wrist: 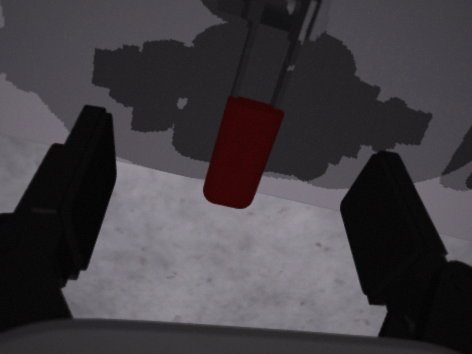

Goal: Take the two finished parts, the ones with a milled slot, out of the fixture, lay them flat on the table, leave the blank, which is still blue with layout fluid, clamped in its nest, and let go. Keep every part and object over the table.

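Places are measured from the arm's base along level axes (x ahead, y left, z up), in metres.
Pixels of known places: gripper, between the fingertips: [241, 161].
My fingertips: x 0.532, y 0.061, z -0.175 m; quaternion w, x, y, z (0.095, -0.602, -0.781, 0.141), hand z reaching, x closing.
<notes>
Ahead of a thing's pixels: the offset from my fingertips to its top centre. "spot": to the spot under its first point. Level surfaces: height alone.
My gripper [241, 161] is open and empty, with one black finger at the left and one at the right of the wrist view. A red handle @[0.005 m back, 0.003 m right, 0.010 m up] [244, 155] with a rounded end shows between the fingers in the picture, apart from both. Two thin grey bars @[spot: 0.030 m back, 0.014 m right, 0.003 m up] [243, 62] run from the handle up to a dark mechanism @[spot: 0.046 m back, 0.009 m right, 0.021 m down] [272, 14], cut off by the top edge of the view; it looks like part of a clamp on the fixture. The finished slotted parts, the blue blank and its nest do not show in this view.
The grey table top @[0.027 m down] [405, 55] fills the upper part, with dark shadows of the gripper across it. Its edge slants down from left to right, and the handle's end overlaps that edge in the picture. Beyond it lies the pale speckled floor @[0.042 m down] [210, 260].
</notes>
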